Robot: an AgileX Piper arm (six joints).
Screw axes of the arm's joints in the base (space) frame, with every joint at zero. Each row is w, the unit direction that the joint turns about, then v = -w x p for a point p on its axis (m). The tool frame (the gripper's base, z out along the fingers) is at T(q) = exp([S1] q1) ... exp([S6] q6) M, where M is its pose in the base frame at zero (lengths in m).
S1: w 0 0 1 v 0.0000 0.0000 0.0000
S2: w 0 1 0 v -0.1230 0.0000 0.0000
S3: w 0 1 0 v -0.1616 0.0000 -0.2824
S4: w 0.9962 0 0.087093 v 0.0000 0.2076 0.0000
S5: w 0 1 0 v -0.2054 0.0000 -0.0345
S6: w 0.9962 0 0.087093 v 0.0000 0.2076 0.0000
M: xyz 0.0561 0.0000 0.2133 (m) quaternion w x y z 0.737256 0 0.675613 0
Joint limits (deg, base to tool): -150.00..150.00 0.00..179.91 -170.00..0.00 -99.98..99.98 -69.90..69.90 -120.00..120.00
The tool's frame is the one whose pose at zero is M.
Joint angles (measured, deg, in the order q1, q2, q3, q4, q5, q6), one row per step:
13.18 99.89 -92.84 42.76 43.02 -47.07
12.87 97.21 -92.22 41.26 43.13 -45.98
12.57 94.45 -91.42 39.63 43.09 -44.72
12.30 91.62 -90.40 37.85 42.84 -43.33
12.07 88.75 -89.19 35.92 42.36 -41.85
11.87 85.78 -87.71 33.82 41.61 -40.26
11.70 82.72 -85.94 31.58 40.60 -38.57
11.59 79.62 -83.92 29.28 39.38 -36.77
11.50 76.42 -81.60 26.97 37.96 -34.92
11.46 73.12 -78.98 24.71 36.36 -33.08
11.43 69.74 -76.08 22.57 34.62 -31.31
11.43 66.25 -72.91 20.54 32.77 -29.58
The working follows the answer.
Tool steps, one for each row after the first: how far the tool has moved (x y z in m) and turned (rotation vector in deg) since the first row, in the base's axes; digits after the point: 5 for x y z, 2 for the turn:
-0.01060 -0.00581 0.01395 -0.36 -1.60 -0.78
-0.02194 -0.01184 0.02694 -0.73 -3.15 -1.77
-0.03389 -0.01800 0.03867 -1.14 -4.68 -2.97
-0.04623 -0.02417 0.04913 -1.58 -6.25 -4.35
-0.05911 -0.03052 0.05828 -2.05 -7.87 -5.94
-0.07243 -0.03697 0.06593 -2.52 -9.52 -7.71
-0.08598 -0.04322 0.07197 -2.90 -11.16 -9.56
-0.09995 -0.04946 0.07646 -3.18 -12.80 -11.48
-0.11433 -0.05548 0.07930 -3.36 -14.46 -13.36
-0.12894 -0.06134 0.08042 -3.42 -16.11 -15.18
-0.14390 -0.06697 0.07988 -3.36 -17.76 -16.90

Tool pose at each row, in the base's axes (x y z in m, rotation vector in deg; rounded; the steps above come from the unrounded poses):
0.38252 0.13284 0.35969 -42.90 116.88 30.44
0.37192 0.12703 0.37365 -42.49 115.76 28.89
0.36058 0.12100 0.38663 -41.86 114.73 27.24
0.34862 0.11484 0.39836 -41.02 113.78 25.47
0.33628 0.10867 0.40883 -40.02 112.84 23.55
0.32341 0.10232 0.41797 -38.82 111.88 21.48
0.31009 0.09587 0.42562 -37.45 110.91 19.32
0.29654 0.08962 0.43167 -35.94 109.92 17.22
0.28257 0.08338 0.43615 -34.32 108.87 15.18
0.26819 0.07736 0.43899 -32.68 107.73 13.29
0.25358 0.07150 0.44011 -31.05 106.52 11.55
0.23862 0.06586 0.43957 -29.46 105.23 10.00

